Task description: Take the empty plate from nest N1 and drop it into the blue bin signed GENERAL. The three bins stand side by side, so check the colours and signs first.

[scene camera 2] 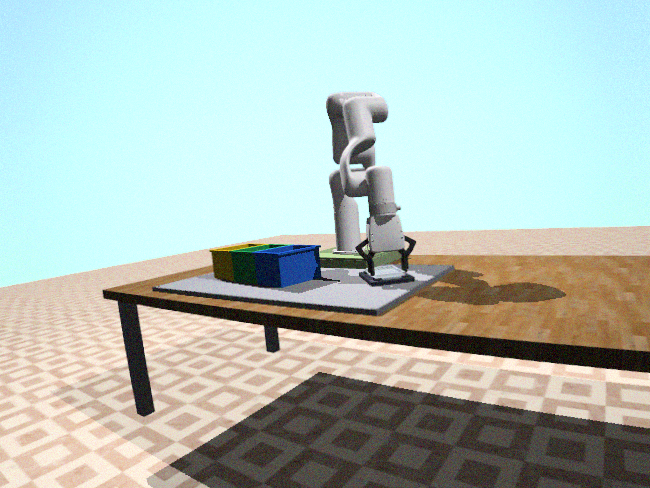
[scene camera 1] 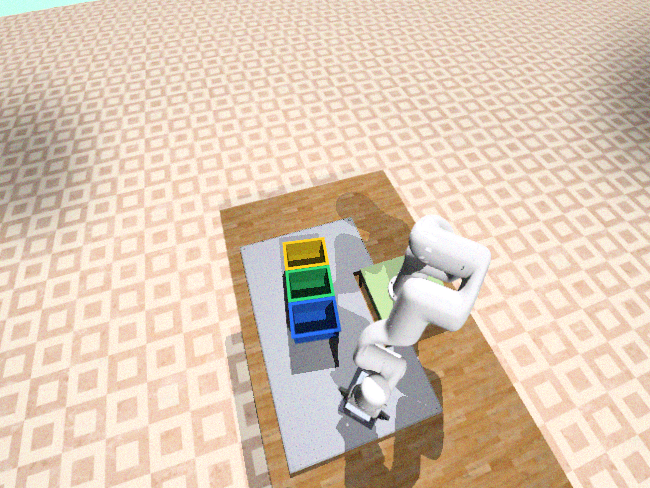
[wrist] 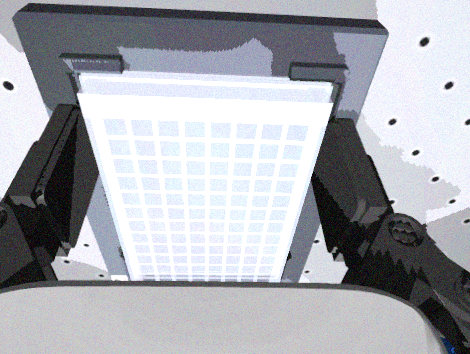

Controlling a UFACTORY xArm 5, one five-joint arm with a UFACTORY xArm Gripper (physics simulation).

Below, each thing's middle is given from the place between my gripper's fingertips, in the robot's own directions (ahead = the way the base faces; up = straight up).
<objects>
I see my gripper 4 cm past the clear plate [wrist: 205, 173] and 2 cm to the left of it. The rest, counted from my hand: dark grey nest [wrist: 232, 44] (4 cm behind, 2 cm to the right, 2 cm below).
</objects>
